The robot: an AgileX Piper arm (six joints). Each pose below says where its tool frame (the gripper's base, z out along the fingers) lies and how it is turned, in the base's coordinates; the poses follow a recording.
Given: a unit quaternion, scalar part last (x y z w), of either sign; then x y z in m.
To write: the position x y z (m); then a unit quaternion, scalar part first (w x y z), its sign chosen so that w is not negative. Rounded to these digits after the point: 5 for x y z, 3 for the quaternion.
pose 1, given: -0.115 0.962 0.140 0.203 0.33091 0.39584 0.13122
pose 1, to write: 0.33091 0.39584 0.13122 0.203 -0.115 0.962 0.140
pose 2, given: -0.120 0.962 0.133 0.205 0.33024 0.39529 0.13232
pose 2, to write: 0.33024 0.39529 0.13232 0.205 -0.120 0.962 0.133
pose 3, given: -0.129 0.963 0.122 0.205 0.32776 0.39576 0.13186
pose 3, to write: 0.32776 0.39576 0.13186 0.205 -0.129 0.963 0.122
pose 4, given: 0.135 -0.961 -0.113 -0.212 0.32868 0.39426 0.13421
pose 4, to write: 0.32868 0.39426 0.13421 0.212 -0.135 0.961 0.113
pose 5, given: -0.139 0.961 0.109 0.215 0.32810 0.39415 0.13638
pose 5, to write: 0.32810 0.39415 0.13638 0.215 -0.139 0.961 0.109
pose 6, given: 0.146 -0.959 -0.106 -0.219 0.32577 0.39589 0.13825
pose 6, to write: 0.32577 0.39589 0.13825 0.219 -0.146 0.959 0.106
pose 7, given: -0.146 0.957 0.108 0.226 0.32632 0.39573 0.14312
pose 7, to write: 0.32632 0.39573 0.14312 0.226 -0.146 0.957 0.108
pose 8, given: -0.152 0.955 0.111 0.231 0.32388 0.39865 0.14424
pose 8, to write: 0.32388 0.39865 0.14424 0.231 -0.152 0.955 0.111
